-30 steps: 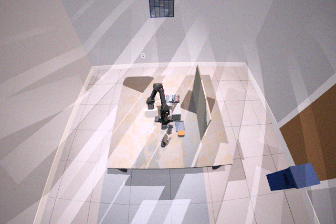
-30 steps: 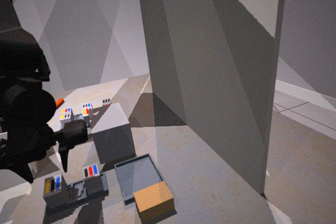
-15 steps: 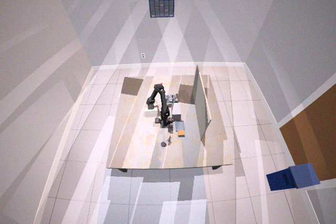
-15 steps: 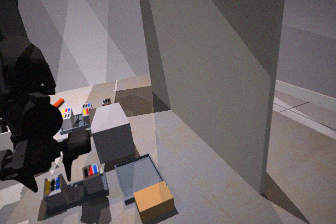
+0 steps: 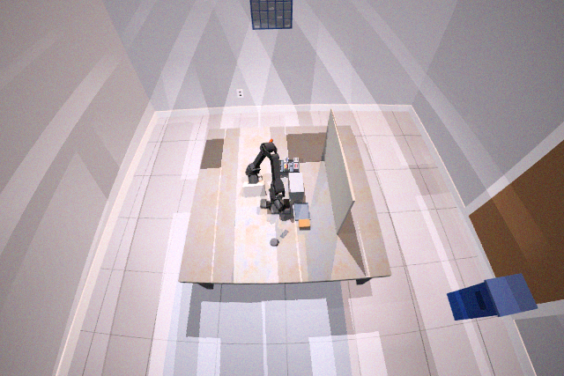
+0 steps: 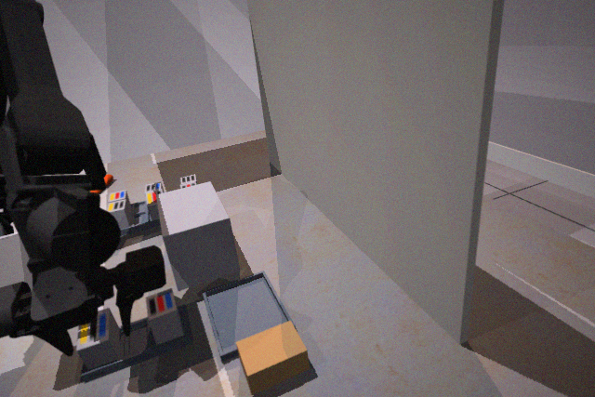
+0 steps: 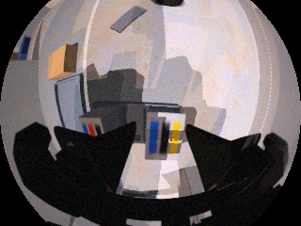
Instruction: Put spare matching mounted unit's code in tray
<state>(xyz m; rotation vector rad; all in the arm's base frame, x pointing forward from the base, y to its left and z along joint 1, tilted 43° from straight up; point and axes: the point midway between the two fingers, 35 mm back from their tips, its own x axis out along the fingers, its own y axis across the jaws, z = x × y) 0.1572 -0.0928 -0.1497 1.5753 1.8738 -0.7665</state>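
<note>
Now: the grey spare 20 mm above my gripper tip. The rest, counted from my gripper tip: grey base plate: 40 mm ahead, 20 mm below, 10 mm to the left; grey tray: 180 mm ahead, 30 mm below, 10 mm to the left; brown box: 190 mm ahead, 90 mm to the right, 20 mm below.
</note>
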